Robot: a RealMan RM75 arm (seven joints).
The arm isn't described. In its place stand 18 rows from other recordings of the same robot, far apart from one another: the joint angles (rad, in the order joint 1, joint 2, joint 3, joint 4, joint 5, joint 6, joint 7), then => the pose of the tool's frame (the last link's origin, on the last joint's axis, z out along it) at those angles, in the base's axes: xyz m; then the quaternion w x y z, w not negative.
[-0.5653, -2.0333, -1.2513, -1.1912, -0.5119, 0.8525, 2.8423] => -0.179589, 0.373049, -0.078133, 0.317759, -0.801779, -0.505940, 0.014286
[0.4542, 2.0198, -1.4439, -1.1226, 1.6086, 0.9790, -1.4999] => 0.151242, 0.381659, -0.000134, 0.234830, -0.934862, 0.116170, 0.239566
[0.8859, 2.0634, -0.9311, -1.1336, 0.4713, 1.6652, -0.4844] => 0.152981, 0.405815, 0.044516, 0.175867, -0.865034, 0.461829, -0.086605
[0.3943, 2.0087, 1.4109, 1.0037, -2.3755, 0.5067, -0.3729] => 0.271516, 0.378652, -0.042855, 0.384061, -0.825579, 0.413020, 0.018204
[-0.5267, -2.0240, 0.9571, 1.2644, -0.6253, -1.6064, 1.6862] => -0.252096, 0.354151, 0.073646, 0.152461, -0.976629, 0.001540, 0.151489
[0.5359, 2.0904, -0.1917, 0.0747, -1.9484, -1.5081, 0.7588] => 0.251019, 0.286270, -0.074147, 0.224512, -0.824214, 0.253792, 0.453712
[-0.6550, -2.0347, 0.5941, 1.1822, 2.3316, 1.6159, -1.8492] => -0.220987, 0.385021, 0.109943, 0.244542, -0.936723, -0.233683, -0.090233
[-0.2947, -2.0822, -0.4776, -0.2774, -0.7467, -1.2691, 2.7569] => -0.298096, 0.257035, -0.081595, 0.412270, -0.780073, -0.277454, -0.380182
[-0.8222, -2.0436, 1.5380, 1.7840, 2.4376, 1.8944, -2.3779] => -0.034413, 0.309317, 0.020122, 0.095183, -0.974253, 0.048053, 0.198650
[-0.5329, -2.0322, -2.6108, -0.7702, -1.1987, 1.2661, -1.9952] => -0.293855, 0.383991, 0.080589, 0.283650, -0.765199, -0.482733, -0.317777
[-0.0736, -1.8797, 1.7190, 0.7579, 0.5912, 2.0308, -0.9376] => -0.232326, 0.183223, 0.059976, 0.063486, -0.790553, 0.010021, -0.609011
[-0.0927, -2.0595, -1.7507, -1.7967, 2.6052, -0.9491, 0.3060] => -0.222606, 0.336708, 0.102021, 0.492968, -0.774671, -0.390318, -0.067226
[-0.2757, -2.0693, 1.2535, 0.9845, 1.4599, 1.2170, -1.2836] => -0.231401, 0.330915, 0.004872, 0.249815, -0.924530, -0.109391, -0.266215
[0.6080, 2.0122, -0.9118, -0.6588, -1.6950, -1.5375, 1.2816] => 0.206774, 0.363518, 0.016819, 0.131677, -0.943688, 0.084804, 0.291415
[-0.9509, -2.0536, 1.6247, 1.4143, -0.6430, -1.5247, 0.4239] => -0.025975, 0.365360, -0.032457, 0.168926, -0.964644, -0.131970, 0.153328
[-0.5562, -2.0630, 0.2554, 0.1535, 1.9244, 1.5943, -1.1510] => -0.262944, 0.312072, -0.025711, 0.174231, -0.814368, -0.309229, -0.459157
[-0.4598, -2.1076, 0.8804, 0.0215, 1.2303, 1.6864, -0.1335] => -0.256896, 0.267694, -0.049685, 0.382088, -0.828845, 0.042505, -0.406471
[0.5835, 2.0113, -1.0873, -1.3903, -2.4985, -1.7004, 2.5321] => 0.201047, 0.358413, 0.070730, 0.186739, -0.889604, 0.406058, -0.094075
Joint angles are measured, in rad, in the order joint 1, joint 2, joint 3, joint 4, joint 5, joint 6, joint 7. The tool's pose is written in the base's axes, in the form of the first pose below.
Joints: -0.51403 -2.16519 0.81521 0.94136 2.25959 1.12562 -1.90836
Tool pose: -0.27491, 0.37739, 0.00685, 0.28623, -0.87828, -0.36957, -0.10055
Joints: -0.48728 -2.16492 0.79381 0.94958 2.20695 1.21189 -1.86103
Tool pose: -0.27447, 0.36486, 0.00778, 0.25894, -0.88591, -0.36407, -0.12474
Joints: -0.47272 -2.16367 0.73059 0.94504 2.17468 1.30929 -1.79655
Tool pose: -0.27666, 0.35278, 0.01261, 0.23688, -0.89140, -0.35561, -0.15112
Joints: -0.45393 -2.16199 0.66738 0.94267 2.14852 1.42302 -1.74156
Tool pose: -0.27853, 0.33753, 0.01789, 0.21047, -0.89613, -0.34701, -0.17956
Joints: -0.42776 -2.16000 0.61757 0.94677 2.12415 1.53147 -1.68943
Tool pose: -0.28067, 0.32091, 0.02386, 0.18797, -0.90064, -0.33384, -0.20511
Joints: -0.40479 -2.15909 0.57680 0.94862 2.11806 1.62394 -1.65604
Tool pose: -0.28344, 0.30510, 0.02779, 0.16674, -0.90320, -0.32691, -0.22263
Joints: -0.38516 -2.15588 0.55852 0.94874 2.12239 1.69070 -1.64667
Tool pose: -0.28634, 0.29213, 0.02956, 0.14609, -0.90456, -0.32802, -0.22986
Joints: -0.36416 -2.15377 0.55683 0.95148 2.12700 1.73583 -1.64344
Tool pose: -0.28933, 0.28108, 0.02987, 0.12947, -0.90569, -0.33098, -0.23114
